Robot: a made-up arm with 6 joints. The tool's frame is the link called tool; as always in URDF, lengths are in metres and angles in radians. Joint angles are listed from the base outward. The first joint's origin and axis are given. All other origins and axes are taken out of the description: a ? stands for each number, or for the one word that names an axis. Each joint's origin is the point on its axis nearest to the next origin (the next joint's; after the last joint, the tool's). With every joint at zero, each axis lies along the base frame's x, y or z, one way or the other. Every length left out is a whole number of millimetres.
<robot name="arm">
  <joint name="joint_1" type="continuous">
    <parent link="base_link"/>
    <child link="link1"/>
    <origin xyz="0 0 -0.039" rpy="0 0 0"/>
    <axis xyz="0 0 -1"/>
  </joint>
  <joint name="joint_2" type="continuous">
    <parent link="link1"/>
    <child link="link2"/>
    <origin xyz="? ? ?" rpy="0 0 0"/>
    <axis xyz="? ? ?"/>
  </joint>
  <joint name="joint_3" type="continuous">
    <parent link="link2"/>
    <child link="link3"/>
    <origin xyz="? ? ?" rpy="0 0 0"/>
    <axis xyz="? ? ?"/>
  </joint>
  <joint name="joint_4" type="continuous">
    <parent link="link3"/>
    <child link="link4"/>
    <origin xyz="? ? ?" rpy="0 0 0"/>
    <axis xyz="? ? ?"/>
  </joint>
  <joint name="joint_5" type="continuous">
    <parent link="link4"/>
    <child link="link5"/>
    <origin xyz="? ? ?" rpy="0 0 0"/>
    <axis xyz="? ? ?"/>
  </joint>
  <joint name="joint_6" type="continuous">
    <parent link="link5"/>
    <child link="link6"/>
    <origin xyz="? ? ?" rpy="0 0 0"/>
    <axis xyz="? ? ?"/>
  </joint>
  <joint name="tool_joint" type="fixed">
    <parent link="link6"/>
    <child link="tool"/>
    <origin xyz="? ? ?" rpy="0 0 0"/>
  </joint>
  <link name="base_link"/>
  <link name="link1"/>
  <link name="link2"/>
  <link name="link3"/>
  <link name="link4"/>
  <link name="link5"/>
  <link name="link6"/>
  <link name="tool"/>
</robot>
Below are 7 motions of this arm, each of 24 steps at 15 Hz.
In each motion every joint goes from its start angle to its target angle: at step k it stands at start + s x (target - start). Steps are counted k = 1, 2, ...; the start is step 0. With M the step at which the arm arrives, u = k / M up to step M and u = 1 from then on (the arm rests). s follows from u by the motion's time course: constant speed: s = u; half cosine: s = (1 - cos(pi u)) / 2; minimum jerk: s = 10 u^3 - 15 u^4 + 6 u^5.
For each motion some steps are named. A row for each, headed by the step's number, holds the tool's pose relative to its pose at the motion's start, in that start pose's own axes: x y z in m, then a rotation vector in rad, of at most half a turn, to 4 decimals.
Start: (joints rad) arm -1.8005 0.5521 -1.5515 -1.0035 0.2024 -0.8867
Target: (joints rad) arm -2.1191 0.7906 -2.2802 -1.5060 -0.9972 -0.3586
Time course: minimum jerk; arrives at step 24
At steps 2, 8, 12, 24:
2: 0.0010 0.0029 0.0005 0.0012 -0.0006 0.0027
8: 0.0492 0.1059 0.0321 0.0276 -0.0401 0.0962
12: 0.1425 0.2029 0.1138 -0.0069 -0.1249 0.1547
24: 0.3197 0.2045 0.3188 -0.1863 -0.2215 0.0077

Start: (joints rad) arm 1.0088 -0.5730 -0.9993 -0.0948 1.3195 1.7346
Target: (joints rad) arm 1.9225 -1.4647 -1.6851 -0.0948 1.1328 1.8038
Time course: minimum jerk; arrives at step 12
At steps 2, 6, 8, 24:
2: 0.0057 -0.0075 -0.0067 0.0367 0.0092 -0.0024
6: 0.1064 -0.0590 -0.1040 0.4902 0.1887 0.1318
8: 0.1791 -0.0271 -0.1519 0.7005 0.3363 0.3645
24: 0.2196 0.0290 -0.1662 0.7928 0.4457 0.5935

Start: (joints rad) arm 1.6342 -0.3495 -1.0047 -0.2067 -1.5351 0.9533
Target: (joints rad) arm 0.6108 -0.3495 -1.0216 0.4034 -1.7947 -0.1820
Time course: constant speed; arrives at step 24
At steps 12, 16, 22, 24:
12: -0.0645 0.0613 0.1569 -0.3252 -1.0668 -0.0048
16: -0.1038 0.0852 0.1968 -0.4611 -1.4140 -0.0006
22: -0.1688 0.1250 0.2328 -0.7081 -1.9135 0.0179
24: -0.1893 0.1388 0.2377 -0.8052 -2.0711 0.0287

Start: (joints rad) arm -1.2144 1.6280 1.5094 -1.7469 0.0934 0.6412
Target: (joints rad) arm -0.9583 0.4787 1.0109 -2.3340 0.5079 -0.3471
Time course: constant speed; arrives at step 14
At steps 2, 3, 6, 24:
2: 0.0463 0.0300 0.2088 0.1062 -0.3944 0.0631
3: 0.0470 0.0399 0.3156 0.1564 -0.5916 0.0953
6: -0.0393 0.0525 0.6158 0.2987 -1.1791 0.2022
24: -0.6697 0.0092 0.9501 0.7031 -2.6201 0.7188

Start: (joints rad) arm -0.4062 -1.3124 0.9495 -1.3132 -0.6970 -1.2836
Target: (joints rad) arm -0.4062 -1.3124 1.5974 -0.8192 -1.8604 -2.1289
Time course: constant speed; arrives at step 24
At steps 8, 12, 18, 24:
8: -0.2123 -0.0223 0.0134 -0.0037 -0.1121 0.5961
12: -0.3205 -0.0583 0.0374 0.0748 -0.1519 0.8862
18: -0.4722 -0.1458 0.0991 0.2933 -0.1728 1.2853
24: -0.5928 -0.2693 0.1931 0.6266 -0.1295 1.6073

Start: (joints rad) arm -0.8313 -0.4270 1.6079 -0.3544 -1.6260 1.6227
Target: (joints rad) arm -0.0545 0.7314 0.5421 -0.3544 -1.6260 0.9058
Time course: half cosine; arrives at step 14
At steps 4, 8, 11, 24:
4: 0.0220 0.1359 -0.1017 -0.2164 -0.2144 -0.0056
8: 0.0188 0.3321 -0.4064 -0.6290 -0.5339 0.3129
11: -0.0738 0.3597 -0.5777 -0.7009 -0.6146 0.7098
24: -0.1287 0.3510 -0.6163 -0.6634 -0.6208 0.8789

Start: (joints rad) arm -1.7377 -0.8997 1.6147 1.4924 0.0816 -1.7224
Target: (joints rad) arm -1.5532 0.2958 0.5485 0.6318 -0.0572 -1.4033
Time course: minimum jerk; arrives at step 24
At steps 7, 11, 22, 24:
7: -0.0783 -0.0148 -0.0465 0.0241 0.1008 0.1622
11: -0.2408 -0.0021 -0.0800 0.1653 0.2888 0.3969
22: -0.5472 0.1904 0.1278 0.7779 0.6091 0.5235
24: -0.5485 0.1929 0.1313 0.7844 0.6109 0.5218

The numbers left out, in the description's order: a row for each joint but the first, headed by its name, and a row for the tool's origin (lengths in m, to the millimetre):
joint_2: xyz 0.079 0.052 0, axis 1 0 0
joint_3: xyz 0 -0.248 0.011, axis 0 0 -1
joint_4: xyz 0.096 0.046 0, axis 0 1 0
joint_5: xyz 0.437 0 -0.239, axis 1 0 0
joint_6: xyz 0 0.152 -0.004, axis 0 1 0
tool: xyz 0.074 0 -0.124

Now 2 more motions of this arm.
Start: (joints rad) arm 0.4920 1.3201 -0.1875 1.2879 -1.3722 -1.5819
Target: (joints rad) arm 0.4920 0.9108 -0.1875 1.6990 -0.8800 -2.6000
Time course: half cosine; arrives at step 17
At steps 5, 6, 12, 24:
5: -0.0174 0.0287 0.0607 0.0656 -0.1031 -0.0864
6: -0.0232 0.0370 0.0857 0.0836 -0.1411 -0.1252
12: -0.0474 0.0551 0.2570 0.0727 -0.3551 -0.4119
24: -0.0506 0.0490 0.3215 0.0073 -0.4182 -0.5128

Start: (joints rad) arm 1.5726 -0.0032 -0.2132 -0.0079 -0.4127 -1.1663
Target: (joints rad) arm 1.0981 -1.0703 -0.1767 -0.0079 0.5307 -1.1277
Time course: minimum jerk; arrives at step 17
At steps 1, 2, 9, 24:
1: 0.0001 0.0001 0.0001 0.0008 0.0001 0.0005
2: 0.0007 0.0007 0.0009 0.0057 0.0009 0.0039
9: 0.0757 0.0251 0.0406 0.1920 0.0262 0.1605
24: 0.1963 0.0734 0.0928 0.2943 0.0162 0.2864

